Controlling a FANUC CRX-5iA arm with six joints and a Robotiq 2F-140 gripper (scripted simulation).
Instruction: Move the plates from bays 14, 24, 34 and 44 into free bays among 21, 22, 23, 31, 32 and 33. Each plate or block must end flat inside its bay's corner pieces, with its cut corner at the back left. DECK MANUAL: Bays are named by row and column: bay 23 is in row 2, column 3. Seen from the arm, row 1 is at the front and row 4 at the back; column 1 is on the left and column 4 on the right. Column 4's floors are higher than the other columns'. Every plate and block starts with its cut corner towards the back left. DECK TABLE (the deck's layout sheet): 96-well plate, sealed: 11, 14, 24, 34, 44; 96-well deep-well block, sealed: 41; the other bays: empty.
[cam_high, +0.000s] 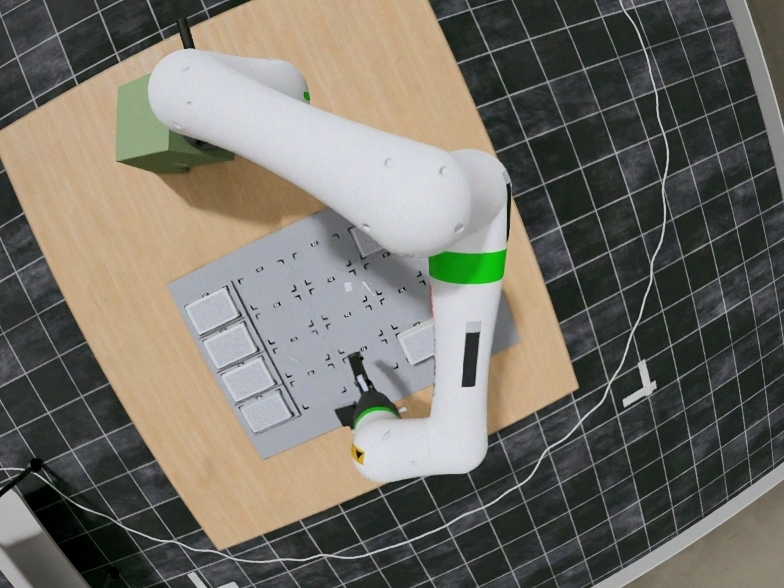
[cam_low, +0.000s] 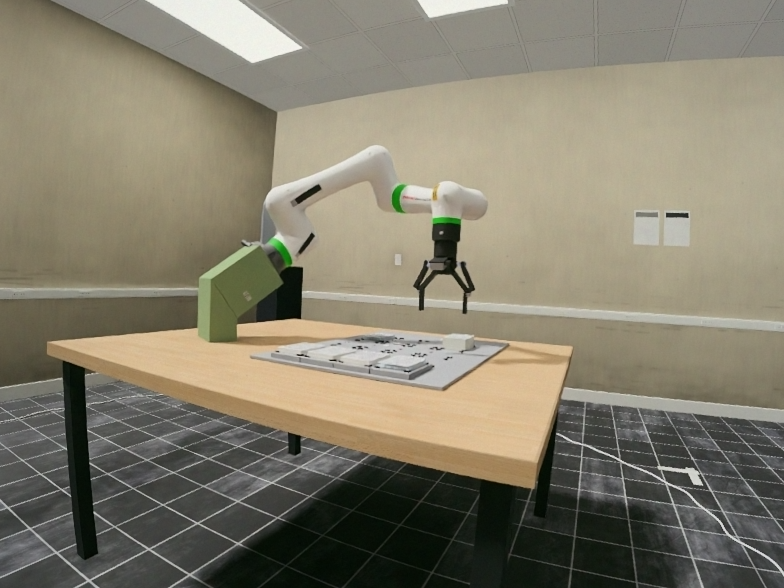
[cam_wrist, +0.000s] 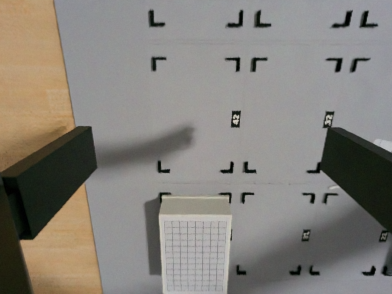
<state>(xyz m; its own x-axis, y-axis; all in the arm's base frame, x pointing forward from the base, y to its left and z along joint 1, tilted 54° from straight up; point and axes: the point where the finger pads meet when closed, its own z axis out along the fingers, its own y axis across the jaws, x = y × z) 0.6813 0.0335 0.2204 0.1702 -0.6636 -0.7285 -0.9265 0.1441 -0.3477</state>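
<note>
My hand is 20 mm past the white block, 180 mm to the right of it and 130 mm above it. Also, from my hand: sealed plate 340 mm behind, 120 mm to the left, 140 mm below.
</note>
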